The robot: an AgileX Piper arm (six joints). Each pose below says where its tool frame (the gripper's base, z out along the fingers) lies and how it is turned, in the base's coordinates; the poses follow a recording.
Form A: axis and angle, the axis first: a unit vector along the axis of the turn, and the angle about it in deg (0 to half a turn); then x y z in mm.
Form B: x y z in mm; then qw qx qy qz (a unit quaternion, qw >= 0). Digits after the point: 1 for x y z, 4 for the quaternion.
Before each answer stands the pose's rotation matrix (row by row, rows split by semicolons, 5 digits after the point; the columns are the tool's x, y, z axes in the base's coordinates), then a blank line. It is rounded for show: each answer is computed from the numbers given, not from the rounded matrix.
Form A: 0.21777 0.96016 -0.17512 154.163 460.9 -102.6 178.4
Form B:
-0.80993 0.47361 0.34599; 0.32097 0.85162 -0.41439; -0.49091 -0.22457 -0.84177

460.9 -102.6 178.4 0.2236 0.2123 0.9359 -0.1707
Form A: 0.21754 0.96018 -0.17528 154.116 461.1 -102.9 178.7
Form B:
-0.80978 0.47332 0.34673; 0.32028 0.85174 -0.41469; -0.49160 -0.22475 -0.84132

461.1 -102.9 178.7 0.2240 0.2120 0.9358 -0.1708
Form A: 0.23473 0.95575 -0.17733 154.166 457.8 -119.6 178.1
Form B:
-0.79537 0.50354 0.33739; 0.34899 0.83556 -0.42431; -0.49557 -0.21974 -0.84031

457.8 -119.6 178.1 0.2235 0.2288 0.9316 -0.1728
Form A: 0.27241 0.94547 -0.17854 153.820 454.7 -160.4 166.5
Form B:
-0.75661 0.56746 0.32485; 0.40992 0.79871 -0.44048; -0.50942 -0.20011 -0.83693

454.7 -160.4 166.5 0.2265 0.2653 0.9209 -0.1739
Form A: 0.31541 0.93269 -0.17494 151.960 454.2 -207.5 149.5
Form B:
-0.69533 0.63607 0.33457; 0.47159 0.75509 -0.45545; -0.54233 -0.15891 -0.82500

454.2 -207.5 149.5 0.2423 0.3060 0.9049 -0.1697
